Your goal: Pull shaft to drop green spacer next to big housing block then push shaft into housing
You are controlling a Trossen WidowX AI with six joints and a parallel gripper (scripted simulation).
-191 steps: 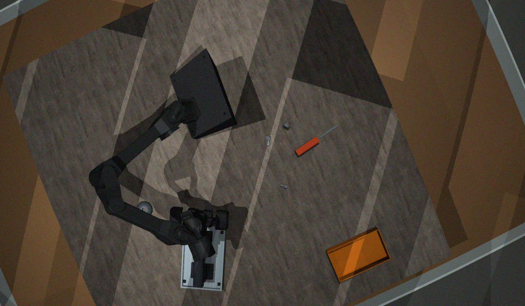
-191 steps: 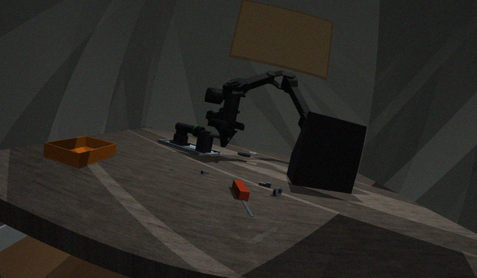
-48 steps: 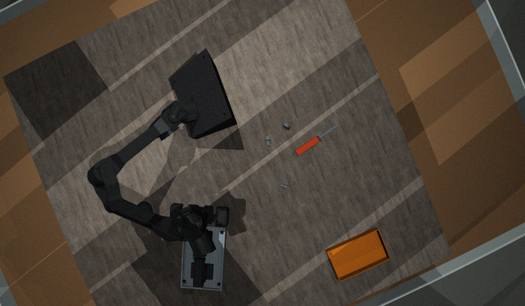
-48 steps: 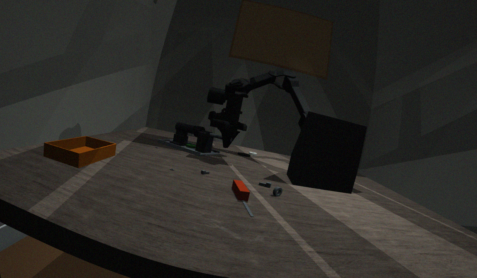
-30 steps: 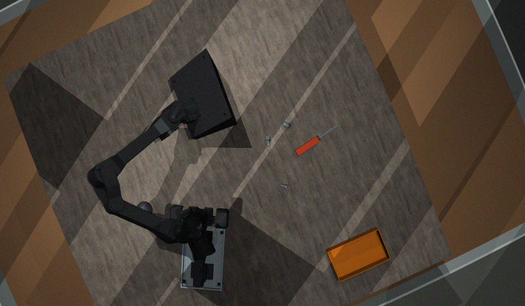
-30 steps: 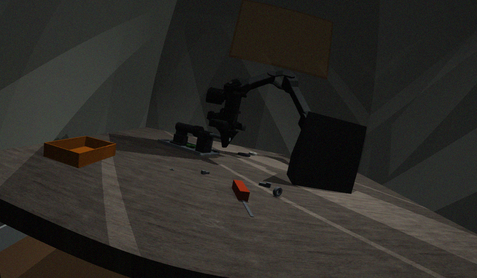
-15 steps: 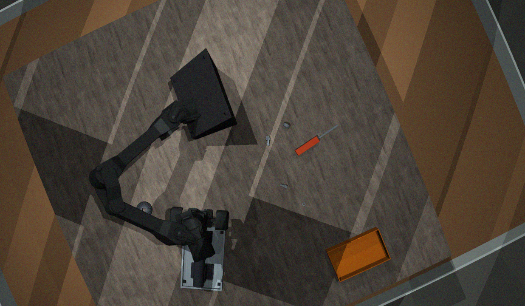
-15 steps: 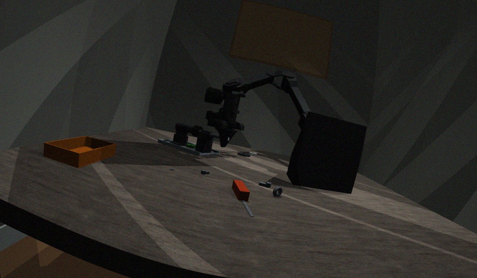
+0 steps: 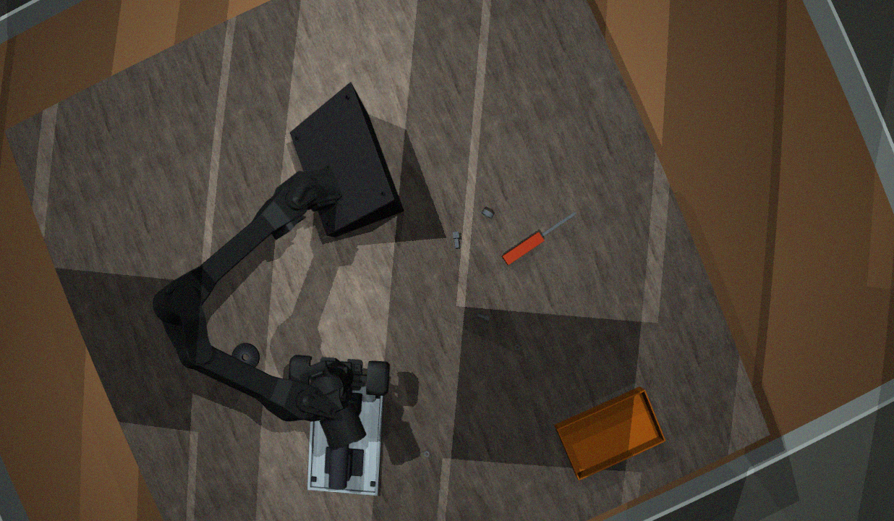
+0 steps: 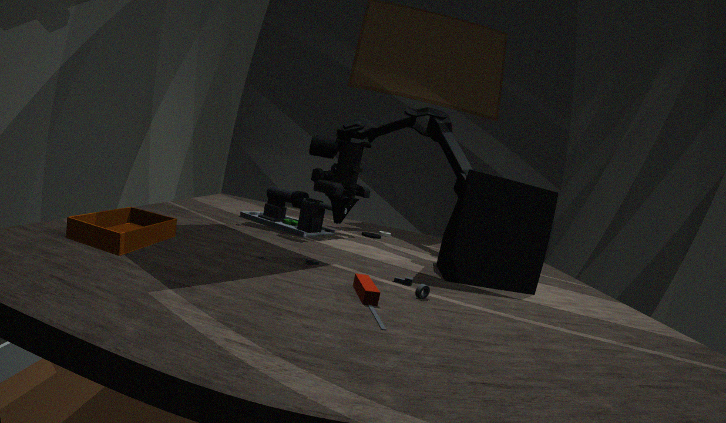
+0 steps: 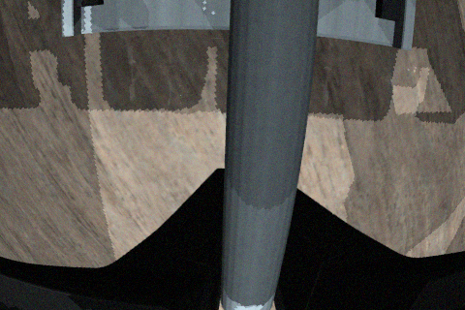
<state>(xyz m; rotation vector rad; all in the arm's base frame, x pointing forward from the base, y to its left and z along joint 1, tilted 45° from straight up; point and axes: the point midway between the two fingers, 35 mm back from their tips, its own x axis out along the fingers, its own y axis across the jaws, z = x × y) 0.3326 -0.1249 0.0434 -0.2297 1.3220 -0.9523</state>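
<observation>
My gripper tip is 6 cm short of the grey shaft, 3 cm to the left of it and 3 cm below it. From my gripper tip the other things lie so: green spacer 13 cm ahead, 8 cm to the right, 3 cm below; nut 17 cm behind, 39 cm to the left, 3 cm below; dark round piece 10 cm behind, 20 cm to the right, 4 cm below.
</observation>
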